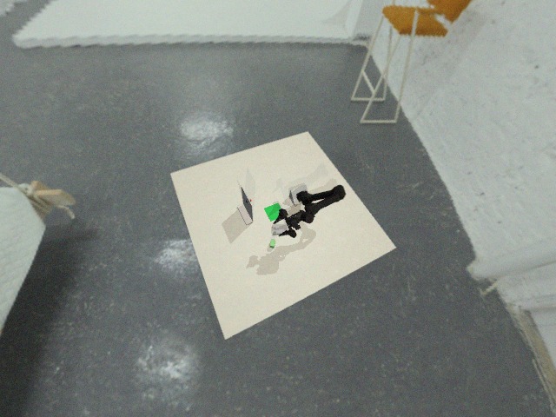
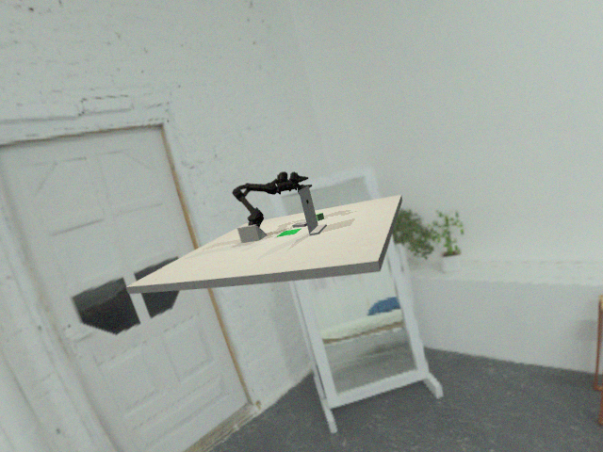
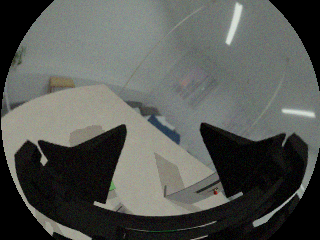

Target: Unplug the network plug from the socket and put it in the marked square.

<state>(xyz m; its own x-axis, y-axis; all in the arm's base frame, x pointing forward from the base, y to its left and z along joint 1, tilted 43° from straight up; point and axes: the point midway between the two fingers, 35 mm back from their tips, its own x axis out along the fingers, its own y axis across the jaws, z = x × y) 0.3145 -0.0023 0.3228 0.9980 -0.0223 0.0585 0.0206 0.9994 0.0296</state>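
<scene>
Right now the network plug is 310 mm to the right of my gripper tip, 80 mm below it and 30 mm ahead of it. The rest, counted from my gripper tip: flat grey block (240 mm below, 100 mm behind, 80 mm to the right); upright panel (310 mm to the right, 140 mm below, 50 mm ahead); green square (250 mm below, 220 mm to the right, 140 mm behind).
</scene>
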